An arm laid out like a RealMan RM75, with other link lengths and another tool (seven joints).
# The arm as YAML. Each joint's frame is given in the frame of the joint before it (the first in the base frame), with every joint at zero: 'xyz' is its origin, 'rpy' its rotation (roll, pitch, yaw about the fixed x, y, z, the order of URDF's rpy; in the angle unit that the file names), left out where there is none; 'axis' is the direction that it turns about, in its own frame. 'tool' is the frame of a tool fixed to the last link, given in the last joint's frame.
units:
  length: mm
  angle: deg
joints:
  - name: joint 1
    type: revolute
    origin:
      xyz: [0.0, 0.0, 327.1]
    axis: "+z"
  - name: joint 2
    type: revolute
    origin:
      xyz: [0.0, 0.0, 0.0]
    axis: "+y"
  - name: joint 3
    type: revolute
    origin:
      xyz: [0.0, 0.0, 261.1]
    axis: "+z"
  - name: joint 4
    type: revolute
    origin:
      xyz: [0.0, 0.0, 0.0]
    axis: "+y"
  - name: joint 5
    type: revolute
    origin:
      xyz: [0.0, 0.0, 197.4]
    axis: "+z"
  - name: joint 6
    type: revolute
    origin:
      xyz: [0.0, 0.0, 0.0]
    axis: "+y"
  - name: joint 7
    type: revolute
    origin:
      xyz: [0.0, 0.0, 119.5]
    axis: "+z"
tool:
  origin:
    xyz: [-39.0, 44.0, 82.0]
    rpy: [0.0, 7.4, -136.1]
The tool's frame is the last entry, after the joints.
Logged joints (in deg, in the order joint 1, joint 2, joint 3, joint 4, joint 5, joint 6, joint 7), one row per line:
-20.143 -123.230 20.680 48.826 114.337 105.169 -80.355
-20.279 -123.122 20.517 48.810 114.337 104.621 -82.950
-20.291 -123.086 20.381 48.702 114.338 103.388 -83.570
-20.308 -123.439 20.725 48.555 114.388 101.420 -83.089
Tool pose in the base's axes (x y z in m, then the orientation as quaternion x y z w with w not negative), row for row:
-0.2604 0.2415 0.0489 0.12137 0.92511 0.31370 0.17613
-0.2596 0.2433 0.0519 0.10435 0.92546 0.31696 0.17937
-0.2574 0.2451 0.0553 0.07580 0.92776 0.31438 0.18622
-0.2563 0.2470 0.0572 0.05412 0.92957 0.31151 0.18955
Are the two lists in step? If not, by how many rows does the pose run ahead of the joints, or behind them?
The pose runs 2 rows behind the joints: the pose in row i belongs to the joints in row i - 2.
